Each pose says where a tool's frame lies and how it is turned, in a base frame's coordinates. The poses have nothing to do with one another.
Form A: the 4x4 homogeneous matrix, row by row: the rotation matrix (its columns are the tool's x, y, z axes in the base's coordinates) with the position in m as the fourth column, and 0 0 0 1 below. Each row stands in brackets.
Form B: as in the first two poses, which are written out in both.
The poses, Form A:
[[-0.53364, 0.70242, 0.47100, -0.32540], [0.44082, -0.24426, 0.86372, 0.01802], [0.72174, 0.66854, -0.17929, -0.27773], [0, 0, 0, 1]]
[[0.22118, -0.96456, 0.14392, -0.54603], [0.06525, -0.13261, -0.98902, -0.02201], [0.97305, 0.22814, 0.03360, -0.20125], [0, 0, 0, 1]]
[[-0.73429, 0.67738, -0.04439, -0.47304], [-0.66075, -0.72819, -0.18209, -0.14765], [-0.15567, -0.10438, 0.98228, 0.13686], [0, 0, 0, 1]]
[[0.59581, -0.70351, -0.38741, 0.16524], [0.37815, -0.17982, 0.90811, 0.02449], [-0.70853, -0.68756, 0.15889, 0.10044], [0, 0, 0, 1]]
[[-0.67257, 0.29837, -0.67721, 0.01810], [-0.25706, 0.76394, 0.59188, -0.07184], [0.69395, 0.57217, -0.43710, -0.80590], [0, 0, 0, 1]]
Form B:
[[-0.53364, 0.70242, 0.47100, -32.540], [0.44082, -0.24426, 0.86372, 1.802], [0.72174, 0.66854, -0.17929, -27.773], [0, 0, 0, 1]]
[[0.22118, -0.96456, 0.14392, -54.603], [0.06525, -0.13261, -0.98902, -2.201], [0.97305, 0.22814, 0.03360, -20.125], [0, 0, 0, 1]]
[[-0.73429, 0.67738, -0.04439, -47.304], [-0.66075, -0.72819, -0.18209, -14.765], [-0.15567, -0.10438, 0.98228, 13.686], [0, 0, 0, 1]]
[[0.59581, -0.70351, -0.38741, 16.524], [0.37815, -0.17982, 0.90811, 2.449], [-0.70853, -0.68756, 0.15889, 10.044], [0, 0, 0, 1]]
[[-0.67257, 0.29837, -0.67721, 1.810], [-0.25706, 0.76394, 0.59188, -7.184], [0.69395, 0.57217, -0.43710, -80.590], [0, 0, 0, 1]]

